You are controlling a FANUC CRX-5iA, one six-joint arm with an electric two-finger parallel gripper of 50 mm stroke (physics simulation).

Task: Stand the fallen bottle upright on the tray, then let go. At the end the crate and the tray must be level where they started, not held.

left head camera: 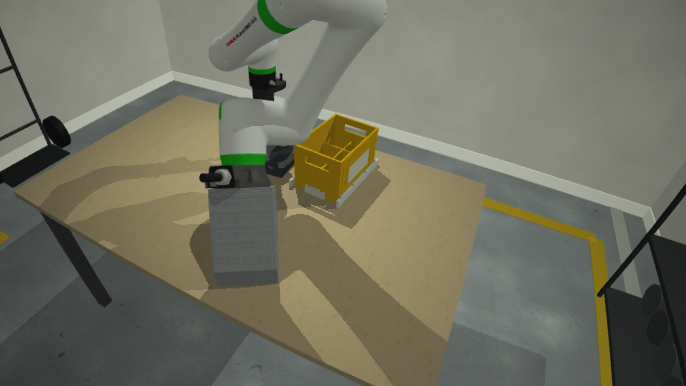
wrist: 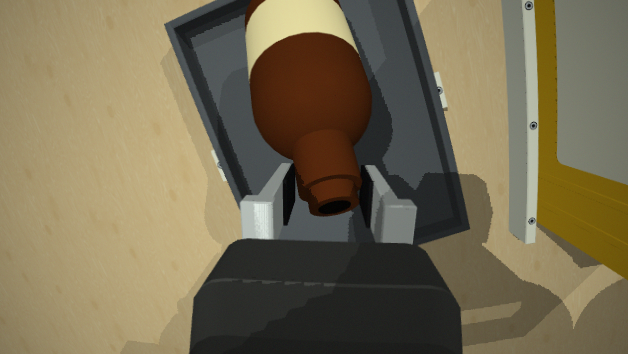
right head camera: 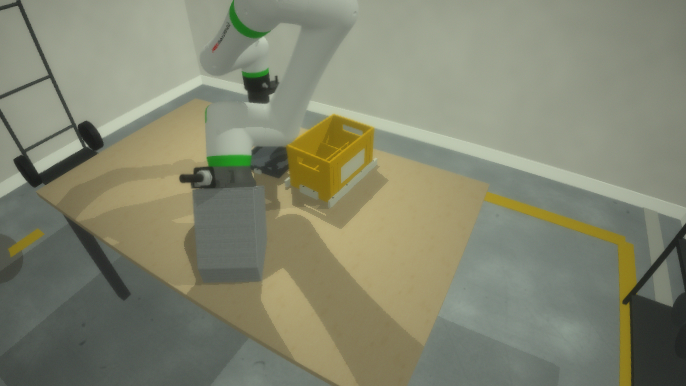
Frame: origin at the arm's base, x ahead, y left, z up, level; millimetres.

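Seen in the pictures: gripper, fingertip midpoint: point(wrist: 327, 183); arm's base, link origin: point(left head camera: 244, 187) point(right head camera: 230, 187).
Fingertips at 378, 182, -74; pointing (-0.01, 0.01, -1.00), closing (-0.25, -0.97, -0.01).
Note:
Pixels of each thing's top centre, then the offset from my fingertips to it, as dx, dy, dz. Level surfaces: height alone.
- brown bottle, top centre: point(wrist: 300, 92) +50, +0, +26
- dark grey tray, top centre: point(wrist: 325, 129) point(left head camera: 275, 149) point(right head camera: 275, 150) +20, -2, -87
- yellow crate, top centre: point(left head camera: 338, 135) point(right head camera: 331, 135) +27, -273, +62
- wooden table, surface height: dz -113
The brown bottle point(wrist: 310, 90) with a cream label is tilted over the dark grey tray point(wrist: 410, 125) point(left head camera: 280, 167) point(right head camera: 270, 167) in the wrist view. Its neck and open mouth are towards the camera. Its base is outside that view, so its contact with the tray cannot be seen. My gripper point(wrist: 327, 183) is shut on the bottle's neck, one finger at each side. The arm hides the fingers in both head views. The yellow crate point(left head camera: 317, 172) point(right head camera: 310, 170) point(wrist: 580, 210) stands level beside the tray, not held.
White rails point(left head camera: 357, 185) point(right head camera: 352, 183) point(wrist: 531, 150) run along the crate's base. The arm's grey pedestal point(left head camera: 245, 235) point(right head camera: 229, 230) stands nearer the cameras on the wooden table point(left head camera: 400, 235) point(right head camera: 400, 230). A hand truck point(left head camera: 35, 165) point(right head camera: 70, 166) stands beyond the table's left end.

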